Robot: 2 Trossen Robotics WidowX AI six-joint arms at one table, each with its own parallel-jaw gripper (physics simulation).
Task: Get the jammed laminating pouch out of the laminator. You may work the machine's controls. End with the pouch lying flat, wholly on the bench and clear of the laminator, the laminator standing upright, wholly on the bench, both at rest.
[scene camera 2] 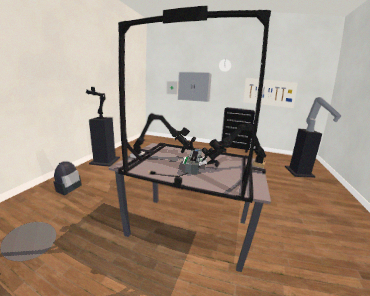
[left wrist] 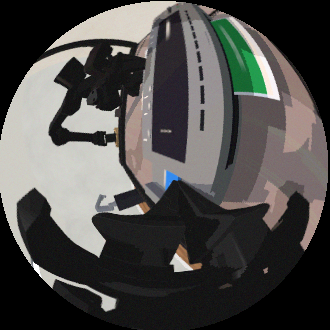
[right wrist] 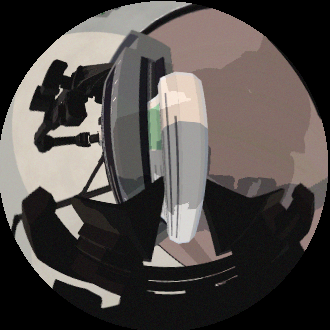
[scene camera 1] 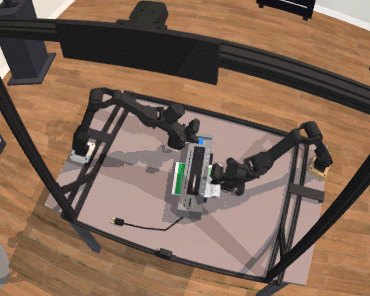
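Pixels of known places: left gripper, between the fingertips: (scene camera 2: 195,151) (left wrist: 175,183) (right wrist: 115,64) (scene camera 1: 198,142); right gripper, between the fingertips: (right wrist: 180,180) (scene camera 1: 213,184); left arm's base, origin of its link: (scene camera 2: 137,152) (right wrist: 98,137) (scene camera 1: 82,150); right arm's base, origin of its link: (scene camera 2: 259,162) (left wrist: 114,136) (scene camera 1: 320,165).
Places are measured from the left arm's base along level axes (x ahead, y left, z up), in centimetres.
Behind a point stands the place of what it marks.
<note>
The grey laminator (scene camera 1: 197,170) {x 54.7, y 0.9, z 4.7 cm} (scene camera 2: 191,165) {x 55.9, y -17.7, z 3.8 cm} (left wrist: 211,150) {x 48.9, y 10.7, z 4.7 cm} (right wrist: 126,150) {x 58.9, y 1.6, z 3.9 cm} stands upright on the bench. The laminating pouch's green end (scene camera 1: 180,179) {x 48.5, y -2.7, z 0.7 cm} (left wrist: 239,57) sticks out at its left in scene camera 1. The pouch's white printed end (scene camera 1: 212,190) {x 62.6, y -5.2, z 2.0 cm} (right wrist: 185,150) {x 63.9, y 2.3, z 2.5 cm} sticks out at the right and is bowed up. My left gripper (scene camera 1: 195,139) {x 51.8, y 15.3, z 3.8 cm} (left wrist: 175,183) {x 51.8, y 15.3, z 3.8 cm} is shut and empty, close by the blue patch (scene camera 1: 201,141) {x 52.9, y 16.0, z 3.7 cm} (left wrist: 171,177) {x 52.6, y 15.0, z 3.7 cm} at the laminator's far end; contact is hidden. My right gripper (scene camera 1: 215,176) (right wrist: 180,180) {x 62.3, y -1.4, z 0.0 cm} has the bowed white end filling the space between its fingers.
A black cord with a plug (scene camera 1: 117,221) {x 28.2, y -28.0, z -1.9 cm} runs from the laminator's near end across the bench (scene camera 1: 140,195) {x 33.6, y -12.6, z -3.3 cm}. A black frame rail (scene camera 1: 165,253) {x 51.7, y -37.1, z 2.1 cm} edges the bench. A dark screen (scene camera 1: 140,52) {x 53.3, y -38.3, z 99.3 cm} hangs on the overhead beam. Both arms reach in from the sides.
</note>
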